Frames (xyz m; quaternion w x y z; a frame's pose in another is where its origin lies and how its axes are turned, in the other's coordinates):
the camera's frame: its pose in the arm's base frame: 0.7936 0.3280 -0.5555 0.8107 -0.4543 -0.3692 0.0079
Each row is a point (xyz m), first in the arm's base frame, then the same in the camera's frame.
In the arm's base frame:
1: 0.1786 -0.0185 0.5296
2: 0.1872 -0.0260 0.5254
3: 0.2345 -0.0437 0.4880
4: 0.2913 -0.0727 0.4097
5: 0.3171 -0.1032 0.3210
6: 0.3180 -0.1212 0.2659
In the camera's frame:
1: 0.0738 -1.2075 0.4607
2: 0.0750 -1.2060 0.4487
3: 0.0811 -1.1734 0.3954
4: 0.0660 -1.1139 0.3151
5: 0.0217 -1.0576 0.2493
6: -0.0165 -1.0270 0.2183

